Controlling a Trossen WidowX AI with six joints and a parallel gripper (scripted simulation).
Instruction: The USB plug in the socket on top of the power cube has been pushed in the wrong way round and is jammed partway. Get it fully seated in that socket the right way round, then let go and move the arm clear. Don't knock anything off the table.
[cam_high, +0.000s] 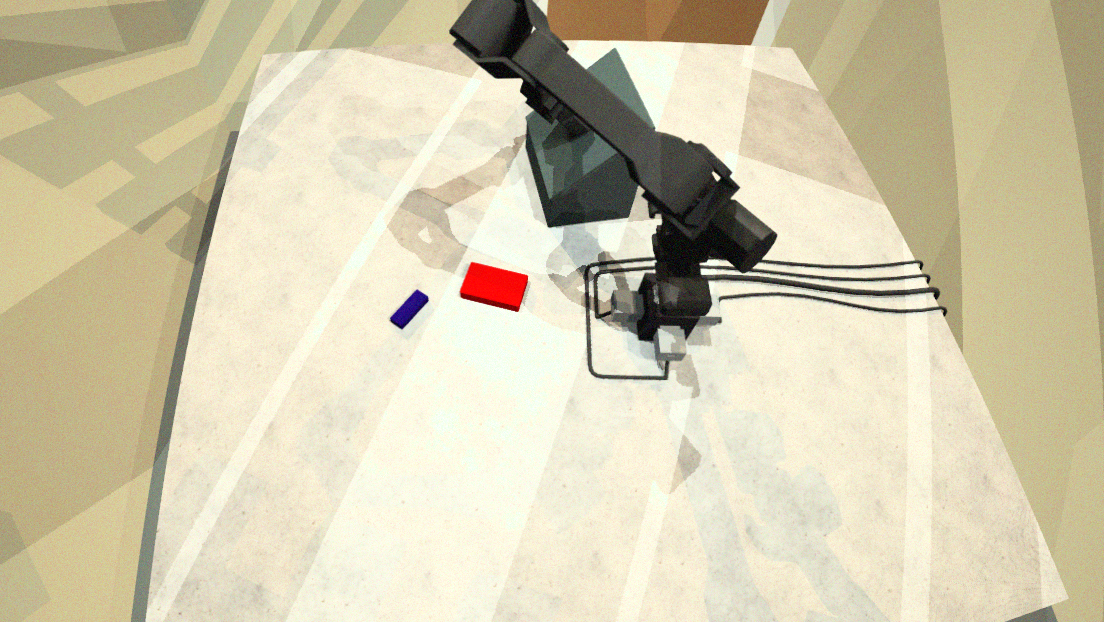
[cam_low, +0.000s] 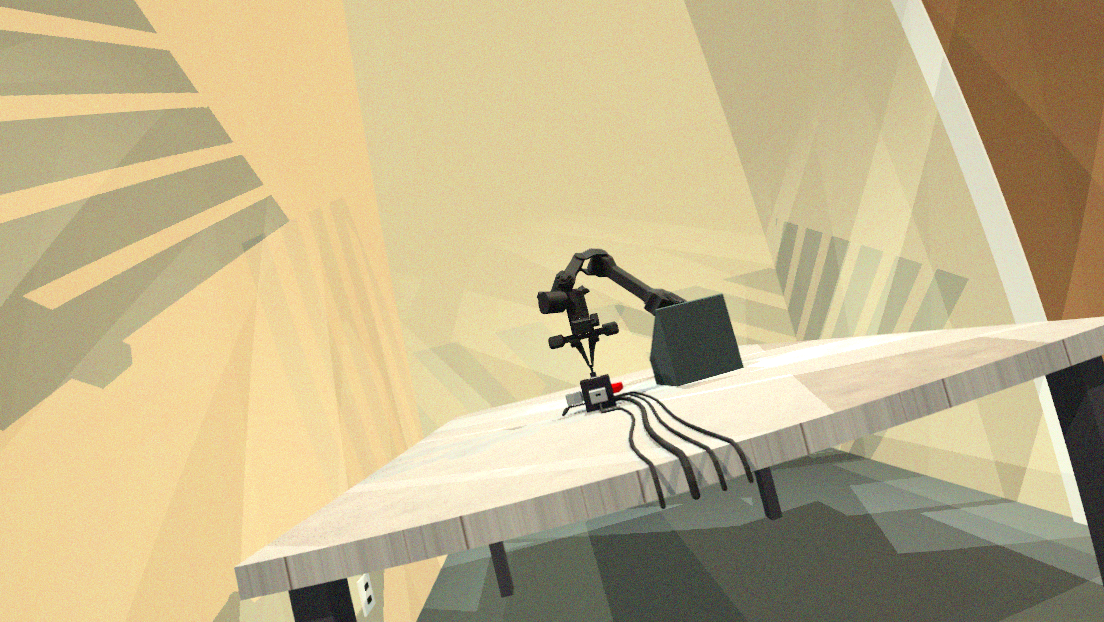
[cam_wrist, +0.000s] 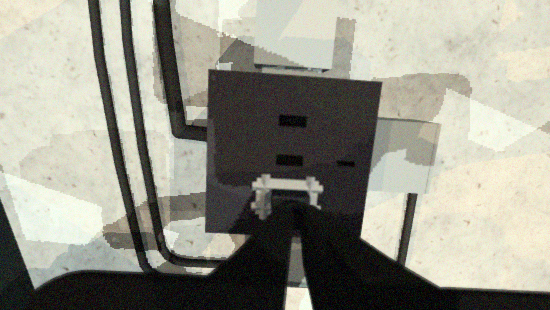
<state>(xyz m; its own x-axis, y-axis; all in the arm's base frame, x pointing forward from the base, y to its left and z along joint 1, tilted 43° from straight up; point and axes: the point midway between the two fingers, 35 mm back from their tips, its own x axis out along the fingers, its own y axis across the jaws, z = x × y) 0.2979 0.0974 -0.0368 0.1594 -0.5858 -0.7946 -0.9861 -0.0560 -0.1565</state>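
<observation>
Now: gripper tip 2 cm above the USB plug. From my gripper tip the other things lie so: red block (25 cm to the right, 10 cm below, 6 cm behind); then blue block (38 cm to the right, 10 cm below, 2 cm behind).
</observation>
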